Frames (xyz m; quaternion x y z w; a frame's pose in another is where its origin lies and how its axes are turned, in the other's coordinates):
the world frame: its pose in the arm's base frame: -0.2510 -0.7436 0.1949 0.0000 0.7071 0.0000 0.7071
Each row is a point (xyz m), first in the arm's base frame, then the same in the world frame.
Working: the arm's base frame: its pose in the world frame: 0.1949 0.7436 0.2510 0.0000 -0.7071 0.0000 0.7071

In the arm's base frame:
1: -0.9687 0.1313 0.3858
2: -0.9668 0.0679 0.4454
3: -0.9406 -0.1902 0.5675
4: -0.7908 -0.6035 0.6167
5: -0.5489 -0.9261 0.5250
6: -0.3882 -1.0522 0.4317
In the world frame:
1: -0.1909 0.8749 -0.7177
2: -0.2505 0.8115 -0.7158
3: -0.3726 0.5534 -0.6896
4: -0.4218 0.1401 -0.5398
5: -0.3301 -0.1825 -0.2979
6: -0.2368 -0.3086 -0.1372

